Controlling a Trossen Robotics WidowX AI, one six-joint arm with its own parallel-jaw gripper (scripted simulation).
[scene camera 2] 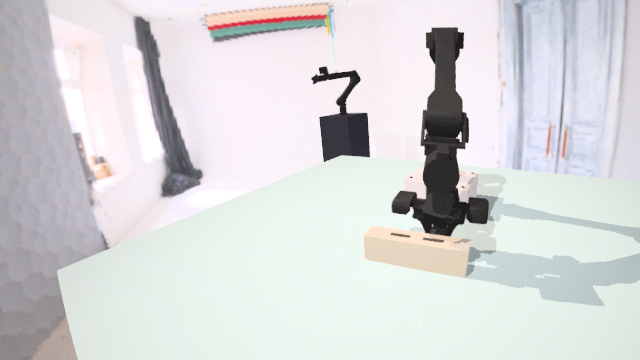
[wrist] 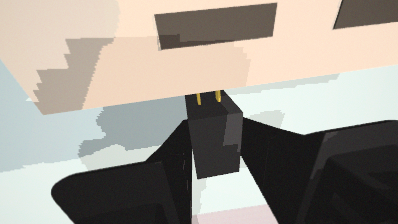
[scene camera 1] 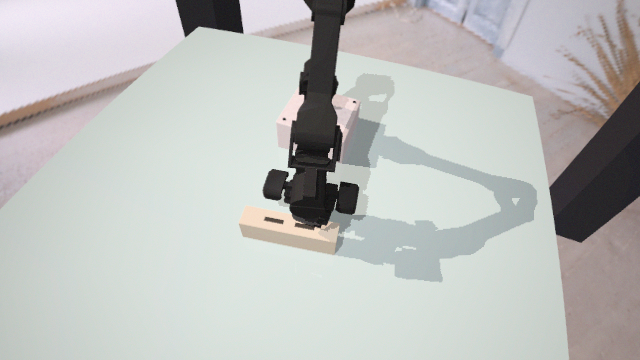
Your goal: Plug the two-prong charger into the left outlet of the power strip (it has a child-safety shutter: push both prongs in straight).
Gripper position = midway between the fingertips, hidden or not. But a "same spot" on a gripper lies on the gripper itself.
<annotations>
My gripper shows in scene camera 2, in the wrist view and in scene camera 1 (311, 211). The same spot on my gripper: (wrist: 342, 168) is (scene camera 2: 421, 214).
</annotations>
